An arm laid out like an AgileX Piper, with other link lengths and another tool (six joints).
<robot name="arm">
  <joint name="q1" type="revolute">
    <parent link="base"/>
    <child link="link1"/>
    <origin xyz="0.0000 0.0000 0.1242"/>
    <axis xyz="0 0 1"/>
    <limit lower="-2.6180" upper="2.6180"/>
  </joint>
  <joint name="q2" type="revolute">
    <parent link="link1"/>
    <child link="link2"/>
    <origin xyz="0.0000 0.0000 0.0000"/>
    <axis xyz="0 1 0"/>
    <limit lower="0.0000" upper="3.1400"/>
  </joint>
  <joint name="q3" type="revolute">
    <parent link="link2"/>
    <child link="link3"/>
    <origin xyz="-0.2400 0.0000 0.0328"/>
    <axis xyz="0 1 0"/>
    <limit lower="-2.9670" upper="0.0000"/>
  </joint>
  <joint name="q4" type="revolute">
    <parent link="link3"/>
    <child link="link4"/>
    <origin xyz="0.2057 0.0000 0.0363"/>
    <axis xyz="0.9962 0 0.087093"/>
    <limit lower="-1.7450" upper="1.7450"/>
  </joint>
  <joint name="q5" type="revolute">
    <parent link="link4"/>
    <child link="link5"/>
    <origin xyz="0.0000 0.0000 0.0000"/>
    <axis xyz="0 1 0"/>
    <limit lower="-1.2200" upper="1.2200"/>
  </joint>
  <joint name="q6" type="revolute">
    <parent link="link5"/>
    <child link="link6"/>
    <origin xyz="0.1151 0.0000 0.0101"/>
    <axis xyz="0.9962 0 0.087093"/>
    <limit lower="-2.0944" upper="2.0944"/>
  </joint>
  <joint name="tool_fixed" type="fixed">
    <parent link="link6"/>
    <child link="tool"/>
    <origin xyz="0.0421 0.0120 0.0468" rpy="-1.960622 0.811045 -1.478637"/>
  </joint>
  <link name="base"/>
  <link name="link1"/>
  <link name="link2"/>
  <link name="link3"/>
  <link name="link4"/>
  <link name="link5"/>
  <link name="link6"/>
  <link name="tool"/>
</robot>
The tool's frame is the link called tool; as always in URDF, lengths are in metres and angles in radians.
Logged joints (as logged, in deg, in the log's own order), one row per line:
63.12 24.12 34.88 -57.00 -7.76 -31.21
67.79 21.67 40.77 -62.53 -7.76 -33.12
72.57 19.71 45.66 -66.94 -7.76 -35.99
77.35 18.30 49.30 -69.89 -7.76 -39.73
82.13 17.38 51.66 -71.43 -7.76 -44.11
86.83 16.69 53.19 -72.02 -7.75 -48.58
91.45 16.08 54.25 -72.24 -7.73 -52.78
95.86 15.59 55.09 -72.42 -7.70 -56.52
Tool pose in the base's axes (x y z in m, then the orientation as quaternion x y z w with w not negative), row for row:
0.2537 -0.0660 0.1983 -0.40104 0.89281 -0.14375 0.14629
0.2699 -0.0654 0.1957 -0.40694 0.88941 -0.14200 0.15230
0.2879 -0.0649 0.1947 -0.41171 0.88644 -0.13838 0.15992
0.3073 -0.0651 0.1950 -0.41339 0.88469 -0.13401 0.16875
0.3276 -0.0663 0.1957 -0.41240 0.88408 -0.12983 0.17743
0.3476 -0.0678 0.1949 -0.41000 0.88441 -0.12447 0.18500
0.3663 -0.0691 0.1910 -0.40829 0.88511 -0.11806 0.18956
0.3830 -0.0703 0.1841 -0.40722 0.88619 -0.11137 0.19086
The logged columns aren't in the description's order. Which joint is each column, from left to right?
Columns, left to right: q2, q5, q6, q4, q1, q3.
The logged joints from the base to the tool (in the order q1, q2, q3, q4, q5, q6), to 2 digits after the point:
-7.76 63.12 -31.21 -57.00 24.12 34.88
-7.76 67.79 -33.12 -62.53 21.67 40.77
-7.76 72.57 -35.99 -66.94 19.71 45.66
-7.76 77.35 -39.73 -69.89 18.30 49.30
-7.76 82.13 -44.11 -71.43 17.38 51.66
-7.75 86.83 -48.58 -72.02 16.69 53.19
-7.73 91.45 -52.78 -72.24 16.08 54.25
-7.70 95.86 -56.52 -72.42 15.59 55.09

